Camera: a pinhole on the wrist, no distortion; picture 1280 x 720 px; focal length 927.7 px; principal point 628.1 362.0 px. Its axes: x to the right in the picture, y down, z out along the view. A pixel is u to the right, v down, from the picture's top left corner.
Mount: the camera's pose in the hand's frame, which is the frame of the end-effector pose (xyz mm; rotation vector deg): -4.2 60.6 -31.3 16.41 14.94 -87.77
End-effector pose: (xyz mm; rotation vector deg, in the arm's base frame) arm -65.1 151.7 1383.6 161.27 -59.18 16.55
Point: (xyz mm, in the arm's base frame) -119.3 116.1 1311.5
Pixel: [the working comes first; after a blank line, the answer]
In the camera's frame: -33.0 -28.1 95.9

309 90
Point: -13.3 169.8 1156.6
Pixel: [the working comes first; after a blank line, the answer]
In the camera's frame: 25.2 -16.1 281.9

711 309
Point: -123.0 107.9 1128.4
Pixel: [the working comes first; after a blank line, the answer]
In the camera's frame: -93.9 -63.0 265.2

300 142
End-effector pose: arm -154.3 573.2 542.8 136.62 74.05 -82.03
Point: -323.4 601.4 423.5
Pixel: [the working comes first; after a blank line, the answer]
In the camera's frame: 78.2 77.5 242.9

927 658
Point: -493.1 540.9 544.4
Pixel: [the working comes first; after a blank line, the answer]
In the camera's frame: 159.3 -87.6 357.9

1041 135
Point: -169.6 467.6 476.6
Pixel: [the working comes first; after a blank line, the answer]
In the camera's frame: -61.5 -11.5 112.8

122 267
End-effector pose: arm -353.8 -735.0 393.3 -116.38 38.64 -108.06
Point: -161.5 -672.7 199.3
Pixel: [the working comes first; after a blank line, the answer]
In the camera's frame: -45.6 -183.3 237.4

outside the picture
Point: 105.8 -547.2 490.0
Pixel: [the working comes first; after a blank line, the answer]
In the camera's frame: 157.7 8.3 543.5

897 376
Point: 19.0 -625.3 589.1
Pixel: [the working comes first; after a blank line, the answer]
In the camera's frame: 164.3 129.2 449.7

967 629
